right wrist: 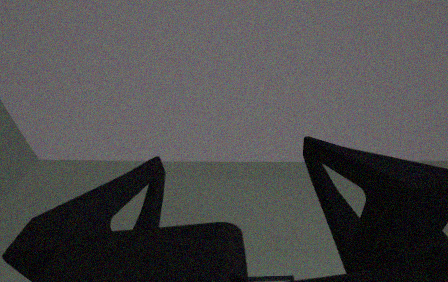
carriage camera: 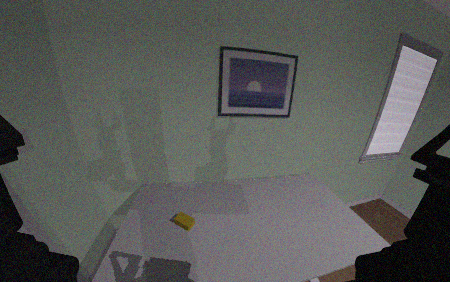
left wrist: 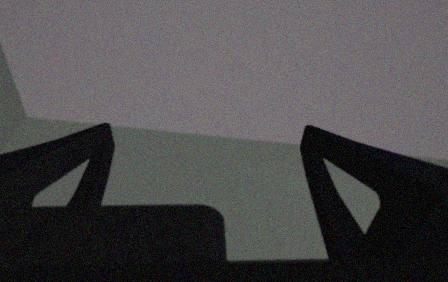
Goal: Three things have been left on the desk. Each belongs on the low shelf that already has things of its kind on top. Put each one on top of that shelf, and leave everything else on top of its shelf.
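Places are measured from the left arm's base along level axes (x right, y ahead, z up), in millimetres.
Pixels of known places: left gripper, fingertip midpoint: (left wrist: 209,135); right gripper, fingertip midpoint: (right wrist: 231,155).
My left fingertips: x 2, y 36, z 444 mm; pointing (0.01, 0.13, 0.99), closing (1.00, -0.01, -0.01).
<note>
Behind a point stands the place of what it marks.
A small yellow block (carriage camera: 184,221) @[x 131, y 456, z -272 mm] lies on the pale desk (carriage camera: 280,225) @[x 687, y 455, z -317 mm], left of the middle in the carriage view. My left gripper (left wrist: 209,135) @[x 2, y 36, z 443 mm] is open with nothing between its fingers; the ceiling and the green wall show beyond them in the left wrist view. My right gripper (right wrist: 231,155) @[x 643, y 27, z 430 mm] is open and empty, with the ceiling and wall beyond it too. In the carriage view dark parts of the arms stand at the left and right edges, well apart from the yellow block. The low shelves do not show in these views.
A framed sunset picture (carriage camera: 258,83) @[x 567, y 932, z 448 mm] hangs on the green wall (carriage camera: 175,60) @[x 25, y 889, z 571 mm] behind the desk. A window (carriage camera: 402,100) @[x 2332, y 1165, z 474 mm] is at the right. Brown floor (carriage camera: 382,217) @[x 2578, y 892, z -1037 mm] shows beyond the desk's right edge. A small white thing (carriage camera: 314,280) shows at the bottom edge. Arm shadows fall on the desk.
</note>
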